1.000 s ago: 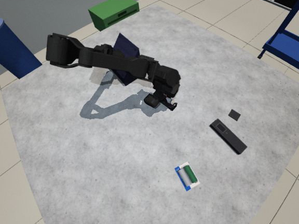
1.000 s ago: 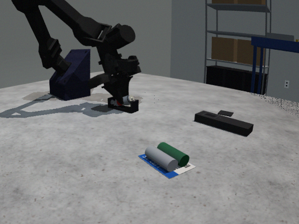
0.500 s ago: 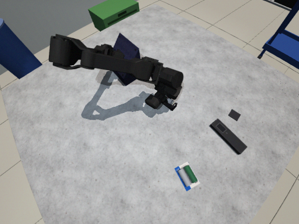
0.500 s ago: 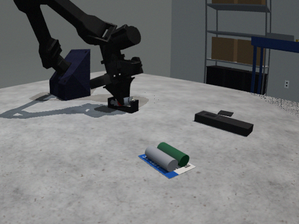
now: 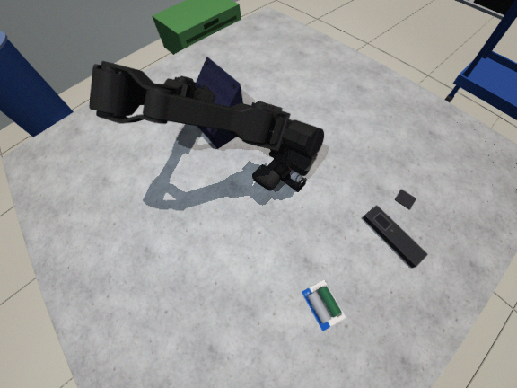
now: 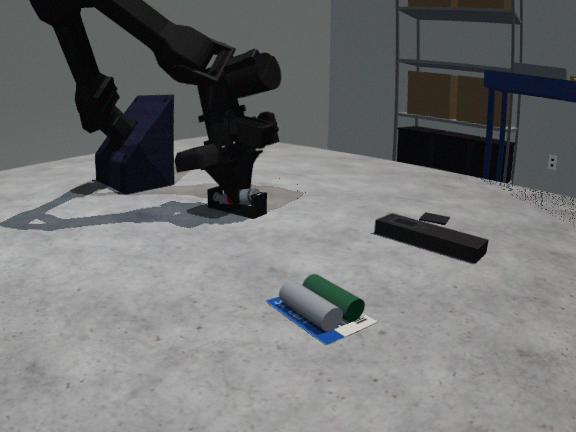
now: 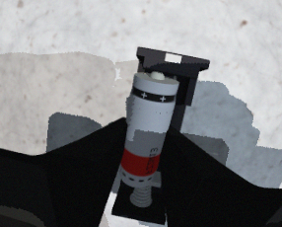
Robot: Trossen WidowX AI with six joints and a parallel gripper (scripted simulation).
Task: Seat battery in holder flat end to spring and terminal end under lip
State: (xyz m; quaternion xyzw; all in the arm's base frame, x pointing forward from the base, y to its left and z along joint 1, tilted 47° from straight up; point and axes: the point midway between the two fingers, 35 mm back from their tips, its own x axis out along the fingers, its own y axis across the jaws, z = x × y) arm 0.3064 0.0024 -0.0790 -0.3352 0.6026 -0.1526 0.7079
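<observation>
Right now the battery is 10 mm above my gripper tip. Also, from my gripper tip: black square: 240 mm ahead, 190 mm to the left, 10 mm below; then blue-white card: 290 mm ahead, 150 mm to the right; then black remote-like bar: 280 mm ahead, 90 mm to the left.
</observation>
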